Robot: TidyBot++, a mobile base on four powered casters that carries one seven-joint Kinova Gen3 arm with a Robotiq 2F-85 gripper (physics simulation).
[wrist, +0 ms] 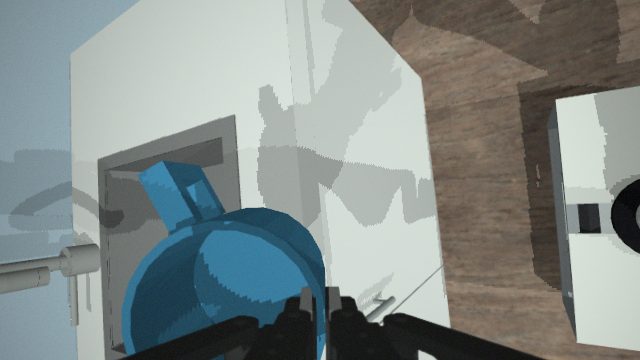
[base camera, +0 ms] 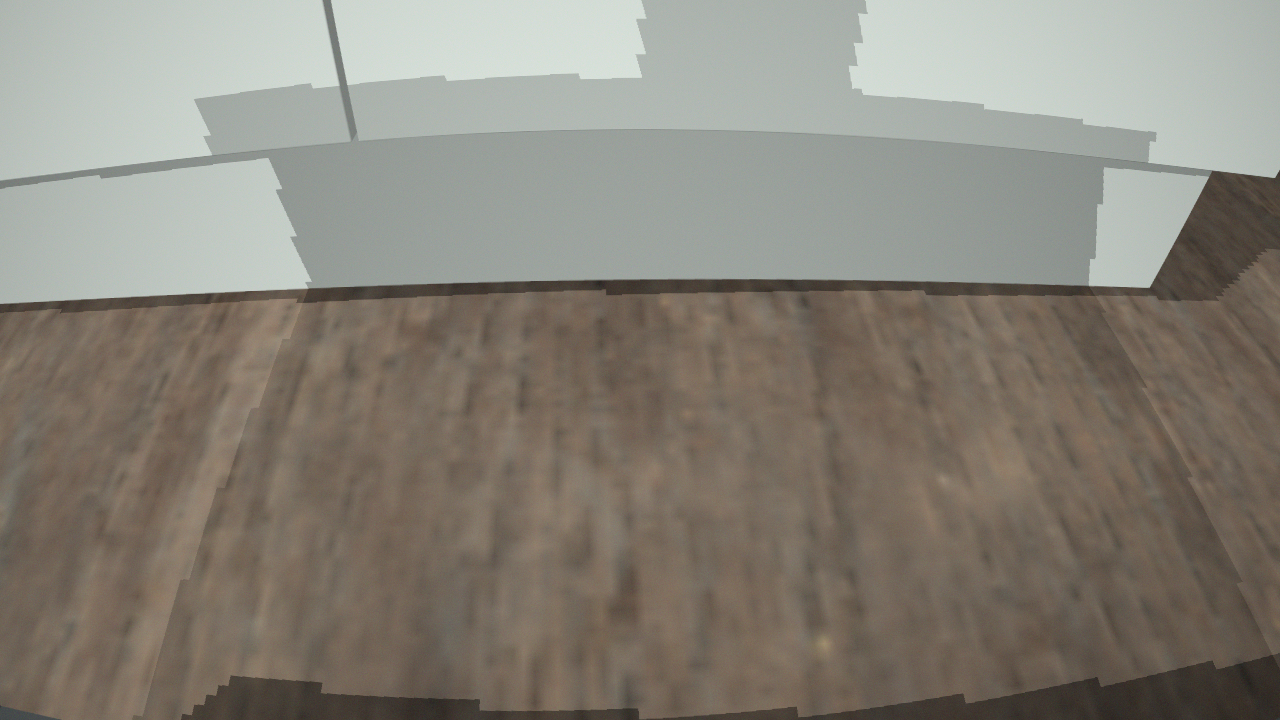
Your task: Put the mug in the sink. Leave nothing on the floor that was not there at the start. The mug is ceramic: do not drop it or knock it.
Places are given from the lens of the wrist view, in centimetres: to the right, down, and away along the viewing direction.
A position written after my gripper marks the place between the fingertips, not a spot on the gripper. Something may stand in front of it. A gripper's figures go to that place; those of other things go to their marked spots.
my gripper (wrist: 320, 306): 0, 6, 16
blue mug (wrist: 213, 267): -7, 6, 21
kitchen counter with sink (wrist: 316, 116): 0, -9, 47
The marked spots on the kitchen counter with sink and the blue mug are 30 cm apart.
